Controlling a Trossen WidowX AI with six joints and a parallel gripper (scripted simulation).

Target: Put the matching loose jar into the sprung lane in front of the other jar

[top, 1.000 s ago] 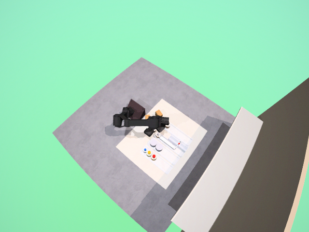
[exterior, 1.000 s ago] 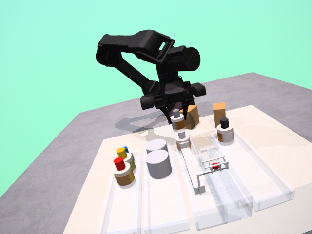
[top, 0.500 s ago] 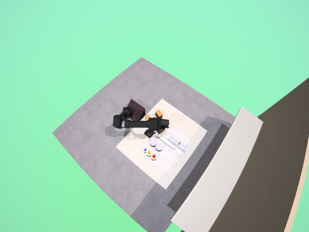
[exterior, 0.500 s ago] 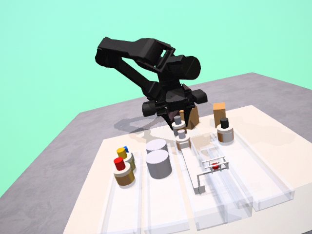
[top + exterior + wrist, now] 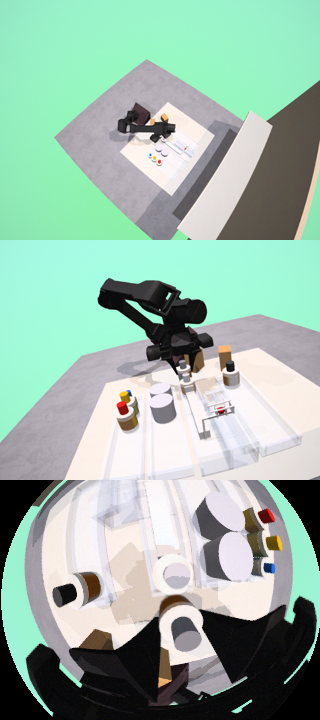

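Right now the sprung lane is 19 cm ahead of my gripper tip, 4 cm to the left of it and 3 cm below it. From my gripper tip the other things lie so: red part 23 cm ahead, 6 cm to the left, 2 cm above; white pusher 15 cm ahead, 4 cm to the left.
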